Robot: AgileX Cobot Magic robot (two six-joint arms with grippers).
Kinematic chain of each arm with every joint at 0, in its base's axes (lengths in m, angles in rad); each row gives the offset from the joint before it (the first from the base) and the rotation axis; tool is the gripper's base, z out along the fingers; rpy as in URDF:
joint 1: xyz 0 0 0.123 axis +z
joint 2: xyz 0 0 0 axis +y
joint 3: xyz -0.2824 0 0.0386 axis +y
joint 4: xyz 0.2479 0 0.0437 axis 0.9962 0 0.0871
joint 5: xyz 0 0 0 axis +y
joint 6: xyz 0.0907 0 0.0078 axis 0.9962 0 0.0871
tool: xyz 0 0 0 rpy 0 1.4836 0
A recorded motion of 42 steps. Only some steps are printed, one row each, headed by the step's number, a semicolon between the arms.
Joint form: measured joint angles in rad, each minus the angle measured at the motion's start. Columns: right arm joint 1, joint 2, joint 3, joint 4, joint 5, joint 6; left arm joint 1, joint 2, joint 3, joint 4, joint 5, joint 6.
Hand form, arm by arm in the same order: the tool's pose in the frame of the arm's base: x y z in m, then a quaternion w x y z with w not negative. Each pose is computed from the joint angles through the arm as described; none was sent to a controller.
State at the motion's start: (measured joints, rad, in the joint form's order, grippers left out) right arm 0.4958 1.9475 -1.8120 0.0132 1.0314 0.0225; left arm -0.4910 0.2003 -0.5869 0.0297 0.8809 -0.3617
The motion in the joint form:
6: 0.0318 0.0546 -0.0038 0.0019 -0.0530 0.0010; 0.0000 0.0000 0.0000 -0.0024 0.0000 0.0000
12: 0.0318 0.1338 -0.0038 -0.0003 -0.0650 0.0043; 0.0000 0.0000 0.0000 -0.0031 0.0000 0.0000
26: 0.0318 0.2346 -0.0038 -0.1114 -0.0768 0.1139; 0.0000 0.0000 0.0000 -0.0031 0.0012 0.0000
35: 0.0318 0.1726 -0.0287 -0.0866 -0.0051 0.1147; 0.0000 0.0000 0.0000 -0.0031 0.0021 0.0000
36: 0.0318 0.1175 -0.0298 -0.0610 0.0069 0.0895; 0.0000 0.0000 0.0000 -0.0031 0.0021 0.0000
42: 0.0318 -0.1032 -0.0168 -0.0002 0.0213 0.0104; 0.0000 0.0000 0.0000 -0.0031 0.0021 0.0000
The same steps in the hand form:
6: 0.3864 0.2264 0.2802 0.23300 -0.23936 0.93971 0.07326; 0.0252 -0.0113 0.3148 0.50594 0.05544 0.83353 -0.21490
12: 0.3968 0.2324 0.2447 0.20173 -0.23980 0.94750 0.06360; 0.0252 -0.0114 0.3148 0.50579 0.05540 0.83354 -0.21522
26: 0.4105 0.2308 0.1985 0.17282 -0.21221 0.96174 0.01278; 0.0252 -0.0113 0.3147 0.50534 0.05542 0.83387 -0.21501
35: 0.4021 0.2277 0.2321 0.17670 -0.20379 0.96262 0.02479; 0.0251 -0.0113 0.3146 0.50500 0.05543 0.83411 -0.21485
36: 0.3945 0.2255 0.2571 0.19401 -0.20988 0.95743 0.04047; 0.0251 -0.0113 0.3146 0.50500 0.05543 0.83411 -0.21485
42: 0.3559 0.2086 0.3486 0.27754 -0.23287 0.92804 0.08648; 0.0251 -0.0113 0.3146 0.50500 0.05543 0.83411 -0.21485

